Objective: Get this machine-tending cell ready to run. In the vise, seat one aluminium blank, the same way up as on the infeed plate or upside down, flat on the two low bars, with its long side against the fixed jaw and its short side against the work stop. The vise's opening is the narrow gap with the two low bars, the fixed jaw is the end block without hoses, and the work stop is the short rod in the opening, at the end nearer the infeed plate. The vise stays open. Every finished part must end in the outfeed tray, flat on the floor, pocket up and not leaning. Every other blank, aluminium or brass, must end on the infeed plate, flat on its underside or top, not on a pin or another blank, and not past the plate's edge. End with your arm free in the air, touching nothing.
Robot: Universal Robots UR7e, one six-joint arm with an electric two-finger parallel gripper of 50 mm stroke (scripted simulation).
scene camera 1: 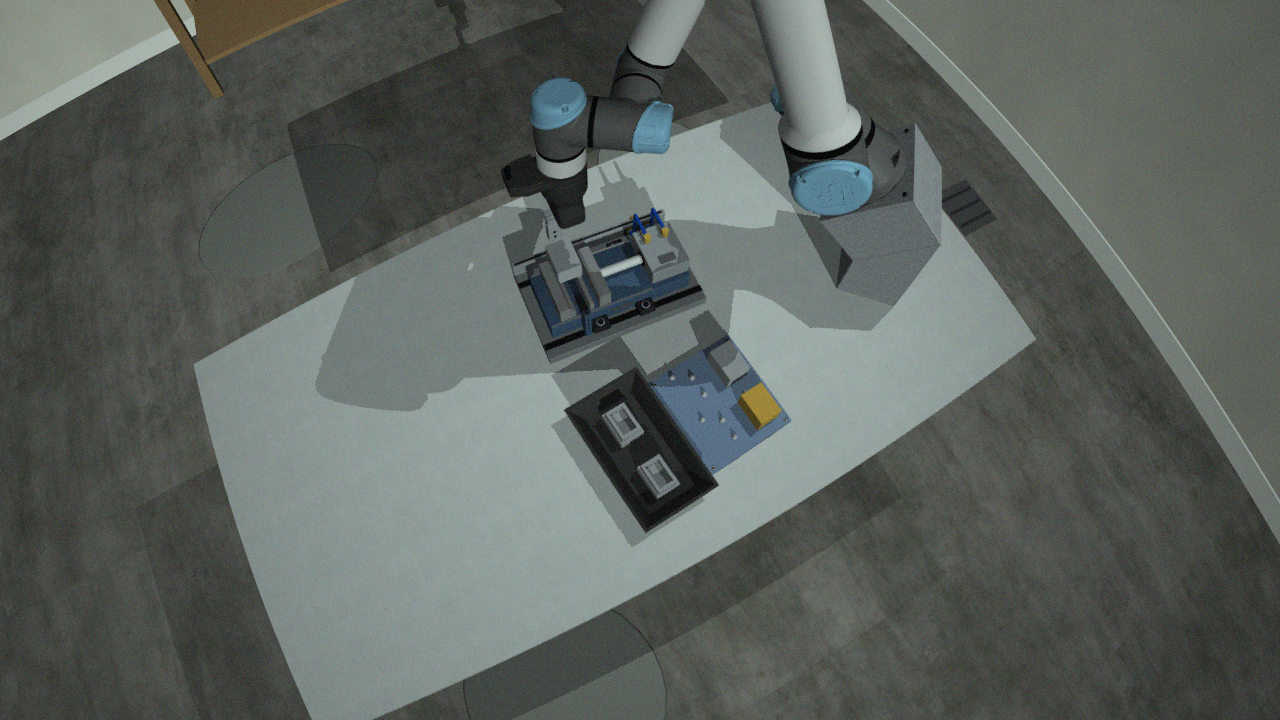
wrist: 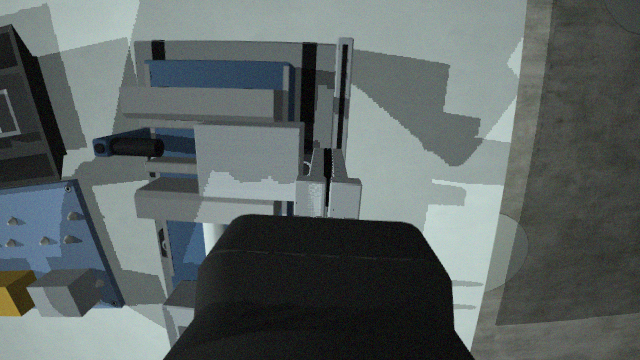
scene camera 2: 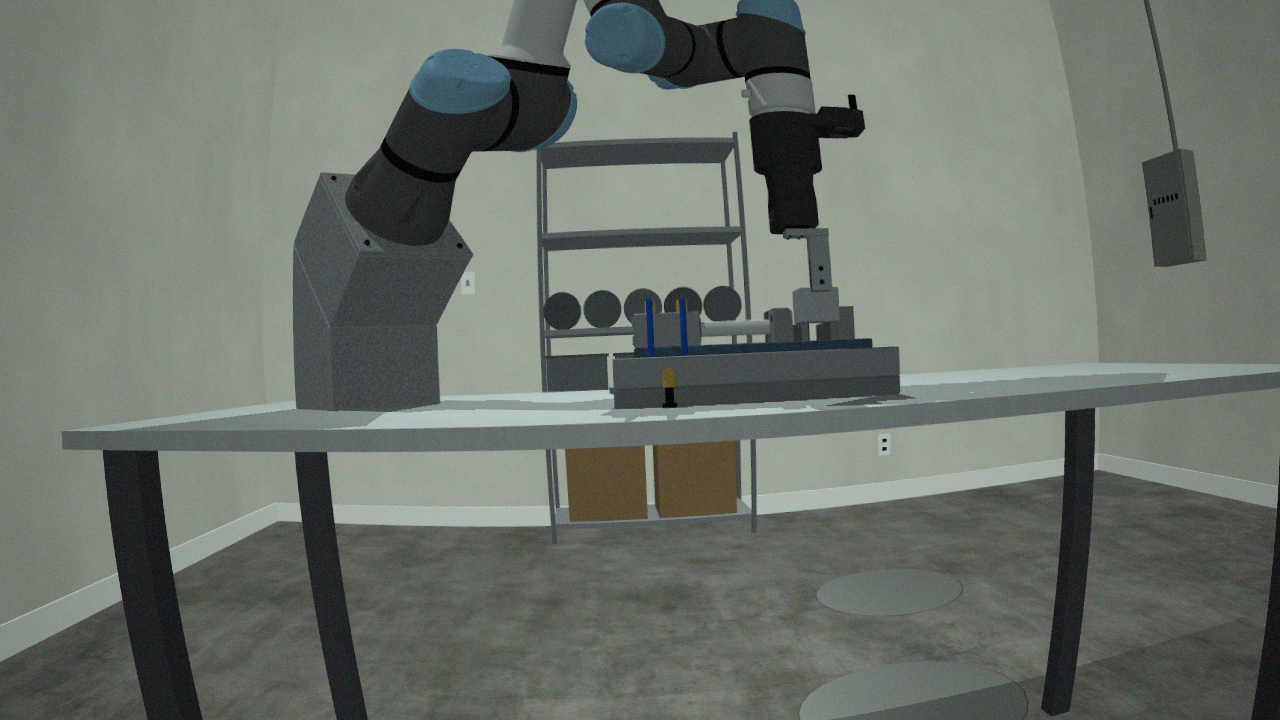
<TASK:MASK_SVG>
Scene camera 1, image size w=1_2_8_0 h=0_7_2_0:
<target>my gripper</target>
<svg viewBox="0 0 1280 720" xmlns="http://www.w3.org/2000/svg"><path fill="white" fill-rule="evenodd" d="M587 171L585 176L574 185L553 187L541 192L543 197L548 200L547 203L550 209L543 211L546 234L549 241L562 237L561 229L567 229L585 221L583 195L588 187Z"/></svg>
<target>brass blank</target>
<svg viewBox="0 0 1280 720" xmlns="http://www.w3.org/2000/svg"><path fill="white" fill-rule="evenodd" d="M761 382L742 394L737 402L757 430L775 419L782 411Z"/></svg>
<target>aluminium blank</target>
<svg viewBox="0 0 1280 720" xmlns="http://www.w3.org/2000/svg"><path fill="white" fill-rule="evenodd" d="M730 340L712 350L707 359L726 387L746 376L750 369L748 363Z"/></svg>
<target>aluminium blank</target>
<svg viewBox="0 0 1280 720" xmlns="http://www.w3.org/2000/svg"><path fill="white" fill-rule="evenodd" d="M569 237L545 246L547 259L550 261L560 283L582 275L582 264Z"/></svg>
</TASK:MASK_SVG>
